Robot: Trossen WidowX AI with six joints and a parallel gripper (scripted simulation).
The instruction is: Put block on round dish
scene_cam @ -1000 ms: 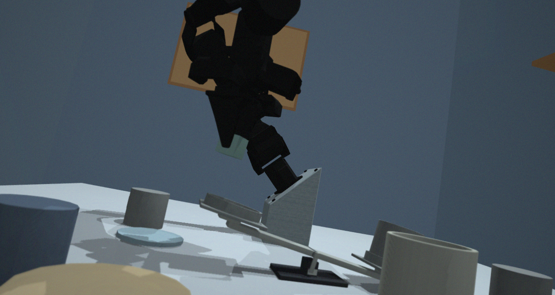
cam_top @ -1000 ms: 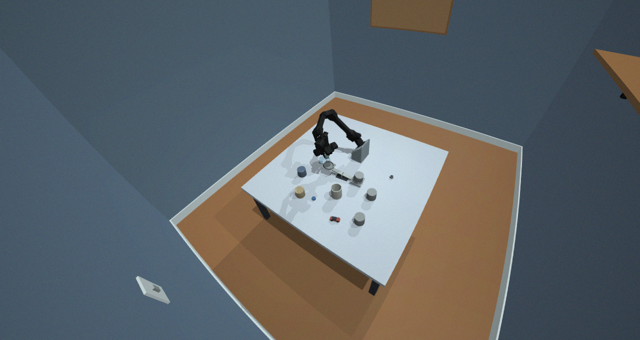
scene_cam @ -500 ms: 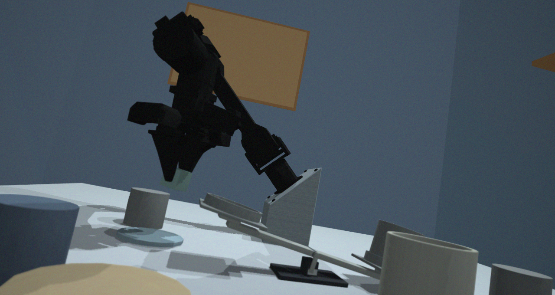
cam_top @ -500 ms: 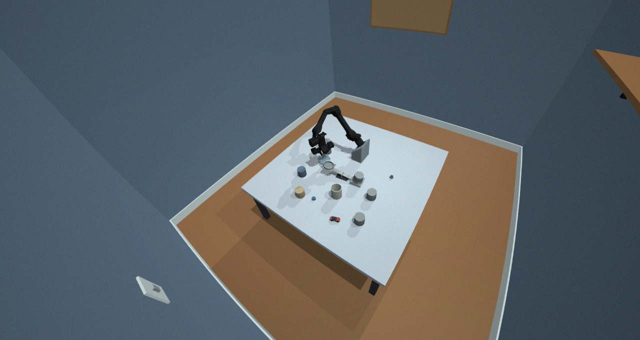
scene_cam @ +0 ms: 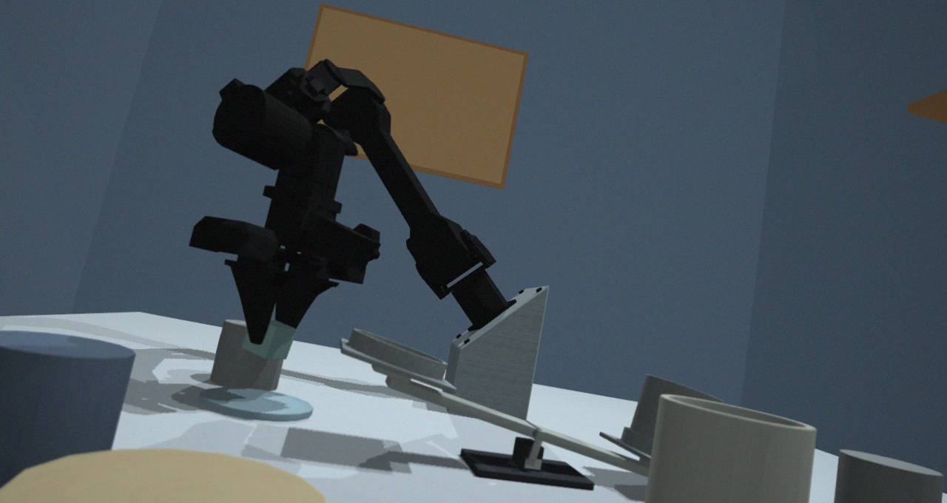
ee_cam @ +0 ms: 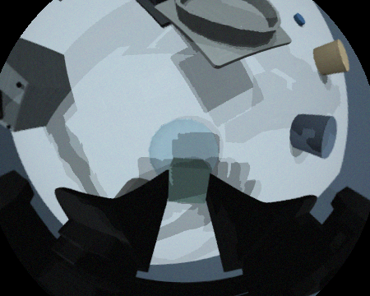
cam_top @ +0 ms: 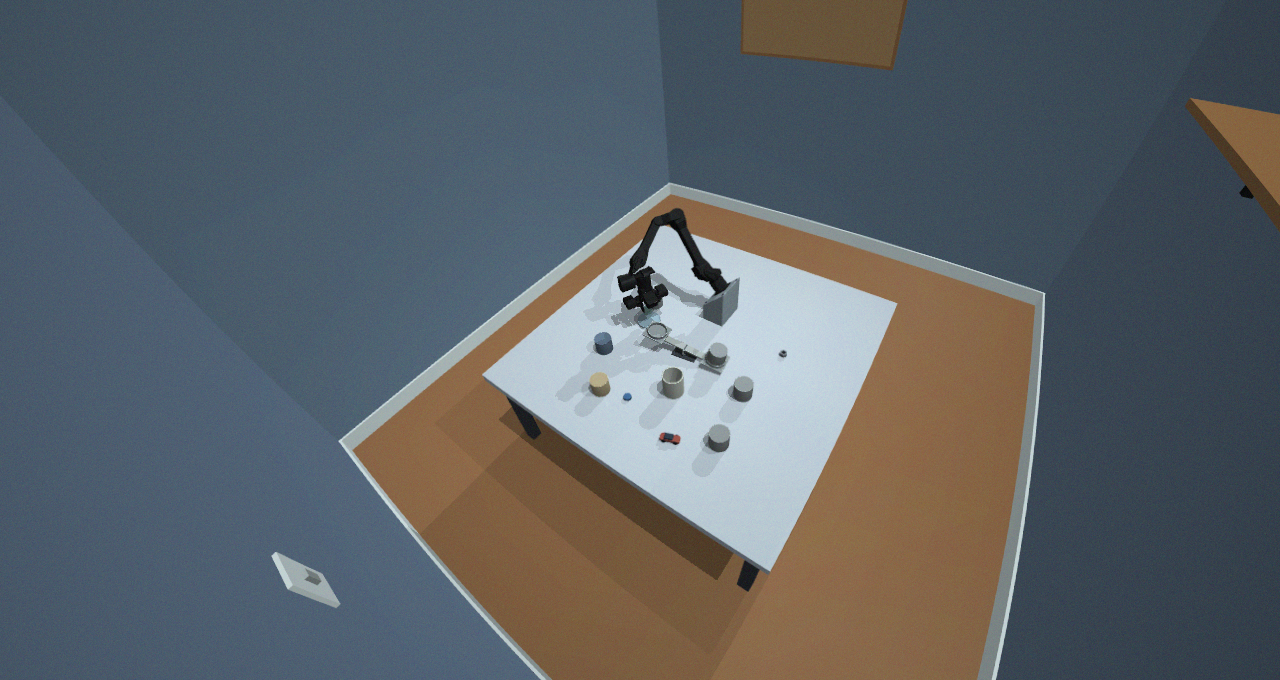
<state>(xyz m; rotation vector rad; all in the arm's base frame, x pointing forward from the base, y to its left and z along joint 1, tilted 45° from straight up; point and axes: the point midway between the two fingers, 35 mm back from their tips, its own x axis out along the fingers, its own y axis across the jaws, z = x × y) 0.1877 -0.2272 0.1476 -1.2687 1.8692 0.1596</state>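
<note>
Right now the light blue round dish is 60 mm below my gripper tip. Also, from my gripper tip: dark blue cylinder: 210 mm ahead, 90 mm to the right, 20 mm below; green block: 10 mm above; yellow ring-shaped cylinder: 110 mm behind, 20 mm to the right, 30 mm below.
</note>
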